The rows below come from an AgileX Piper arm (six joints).
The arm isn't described. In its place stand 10 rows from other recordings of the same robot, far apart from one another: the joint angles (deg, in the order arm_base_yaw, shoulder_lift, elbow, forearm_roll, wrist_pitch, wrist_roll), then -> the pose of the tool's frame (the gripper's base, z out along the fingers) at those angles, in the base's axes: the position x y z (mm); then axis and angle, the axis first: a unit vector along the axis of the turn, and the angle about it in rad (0 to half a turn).
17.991, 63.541, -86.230, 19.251, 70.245, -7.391 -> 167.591 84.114 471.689 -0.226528 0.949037 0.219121 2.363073
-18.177, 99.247, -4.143, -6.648, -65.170, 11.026 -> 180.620 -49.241 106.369 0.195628 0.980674 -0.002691 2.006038
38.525, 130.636, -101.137, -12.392, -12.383, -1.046 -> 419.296 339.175 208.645 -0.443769 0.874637 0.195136 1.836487
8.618, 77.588, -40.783, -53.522, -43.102, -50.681 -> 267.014 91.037 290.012 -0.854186 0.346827 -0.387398 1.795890
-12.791, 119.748, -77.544, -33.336, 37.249, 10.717 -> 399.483 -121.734 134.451 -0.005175 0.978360 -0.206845 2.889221
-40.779, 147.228, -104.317, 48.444, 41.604, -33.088 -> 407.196 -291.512 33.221 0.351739 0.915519 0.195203 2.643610
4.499, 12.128, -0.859, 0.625, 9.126, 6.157 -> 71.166 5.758 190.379 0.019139 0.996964 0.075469 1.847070
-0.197, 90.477, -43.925, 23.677, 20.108, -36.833 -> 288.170 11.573 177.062 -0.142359 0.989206 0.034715 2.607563
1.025, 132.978, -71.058, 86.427, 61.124, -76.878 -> 394.377 86.600 65.634 -0.083239 0.855205 0.511562 2.801978
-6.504, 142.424, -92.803, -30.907, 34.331, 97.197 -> 457.854 -78.730 19.984 0.639332 0.766962 -0.054992 2.766080
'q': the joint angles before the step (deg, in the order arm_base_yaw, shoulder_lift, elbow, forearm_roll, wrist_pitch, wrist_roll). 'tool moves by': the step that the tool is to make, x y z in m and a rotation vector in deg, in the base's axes. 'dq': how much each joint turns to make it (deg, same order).
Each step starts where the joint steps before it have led.
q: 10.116, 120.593, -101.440, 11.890, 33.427, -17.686
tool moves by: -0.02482, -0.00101, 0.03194, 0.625, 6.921, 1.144
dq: 0.000, -4.717, -0.895, 0.232, 12.355, 1.738
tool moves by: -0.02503, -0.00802, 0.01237, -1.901, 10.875, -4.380
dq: 0.000, -2.982, -0.075, -4.608, 13.175, 8.427
